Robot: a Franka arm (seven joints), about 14 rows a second.
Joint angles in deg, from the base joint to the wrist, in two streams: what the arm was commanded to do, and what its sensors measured. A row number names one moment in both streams.
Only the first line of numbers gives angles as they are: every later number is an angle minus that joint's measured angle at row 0.
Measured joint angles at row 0:
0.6, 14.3, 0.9, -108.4, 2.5, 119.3, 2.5
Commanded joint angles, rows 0 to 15:
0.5, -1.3, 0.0, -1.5, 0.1, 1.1, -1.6
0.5, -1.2, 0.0, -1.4, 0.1, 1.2, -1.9
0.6, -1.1, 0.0, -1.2, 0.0, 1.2, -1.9
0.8, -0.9, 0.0, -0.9, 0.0, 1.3, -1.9
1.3, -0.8, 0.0, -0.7, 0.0, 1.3, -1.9
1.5, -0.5, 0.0, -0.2, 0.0, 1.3, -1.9
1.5, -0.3, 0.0, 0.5, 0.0, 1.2, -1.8
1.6, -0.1, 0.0, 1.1, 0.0, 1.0, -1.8
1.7, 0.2, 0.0, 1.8, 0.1, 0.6, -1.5
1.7, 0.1, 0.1, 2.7, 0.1, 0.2, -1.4
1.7, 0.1, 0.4, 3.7, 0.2, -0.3, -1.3
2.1, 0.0, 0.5, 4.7, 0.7, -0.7, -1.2
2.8, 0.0, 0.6, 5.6, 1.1, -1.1, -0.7
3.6, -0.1, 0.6, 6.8, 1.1, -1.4, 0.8
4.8, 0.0, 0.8, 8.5, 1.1, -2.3, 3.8
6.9, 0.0, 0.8, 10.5, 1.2, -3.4, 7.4
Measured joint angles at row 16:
4.5, -0.2, 0.3, 6.6, 0.4, -0.7, 2.6
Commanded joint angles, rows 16 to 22:
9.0, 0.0, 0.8, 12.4, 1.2, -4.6, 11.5
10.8, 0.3, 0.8, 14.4, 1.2, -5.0, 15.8
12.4, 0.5, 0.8, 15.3, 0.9, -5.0, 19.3
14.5, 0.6, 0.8, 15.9, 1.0, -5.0, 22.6
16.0, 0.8, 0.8, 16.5, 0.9, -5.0, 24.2
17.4, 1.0, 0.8, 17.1, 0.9, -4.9, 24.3
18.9, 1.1, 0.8, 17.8, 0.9, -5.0, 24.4
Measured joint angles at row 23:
17.1, -0.2, 0.8, 15.2, 0.6, -4.0, 23.1
